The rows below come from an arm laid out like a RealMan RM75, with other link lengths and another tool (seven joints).
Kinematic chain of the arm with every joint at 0, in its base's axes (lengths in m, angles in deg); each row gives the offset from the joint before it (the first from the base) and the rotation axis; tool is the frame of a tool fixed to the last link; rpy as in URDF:
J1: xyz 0 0 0.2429 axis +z
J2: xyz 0 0 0 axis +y
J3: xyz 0 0 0.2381 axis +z
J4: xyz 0 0 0 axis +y
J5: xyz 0 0 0.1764 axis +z
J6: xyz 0 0 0 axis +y
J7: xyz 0 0 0.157 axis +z
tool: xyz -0.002 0.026 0.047 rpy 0 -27.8 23.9
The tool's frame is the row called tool.
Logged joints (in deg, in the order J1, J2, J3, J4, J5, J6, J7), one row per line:
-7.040 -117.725 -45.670 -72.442 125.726 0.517 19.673
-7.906 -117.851 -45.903 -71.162 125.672 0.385 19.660
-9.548 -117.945 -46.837 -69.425 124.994 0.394 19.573
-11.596 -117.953 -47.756 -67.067 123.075 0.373 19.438
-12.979 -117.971 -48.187 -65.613 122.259 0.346 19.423
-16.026 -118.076 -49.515 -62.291 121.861 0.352 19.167
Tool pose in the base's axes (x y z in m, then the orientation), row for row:
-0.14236 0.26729 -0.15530 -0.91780 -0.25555 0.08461 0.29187
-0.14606 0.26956 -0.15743 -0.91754 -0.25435 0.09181 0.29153
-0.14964 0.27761 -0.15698 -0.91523 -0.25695 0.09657 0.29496
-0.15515 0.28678 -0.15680 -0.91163 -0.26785 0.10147 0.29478
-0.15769 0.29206 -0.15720 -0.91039 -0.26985 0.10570 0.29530
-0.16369 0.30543 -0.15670 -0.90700 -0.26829 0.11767 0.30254
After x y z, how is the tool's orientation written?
As a quaternion, x y z w.
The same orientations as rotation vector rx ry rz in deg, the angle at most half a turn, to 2 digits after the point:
-140.16 -39.02 12.92
-140.14 -38.85 14.02
-139.55 -39.18 14.72
-139.01 -40.84 15.47
-138.79 -41.14 16.11
-137.77 -40.75 17.87

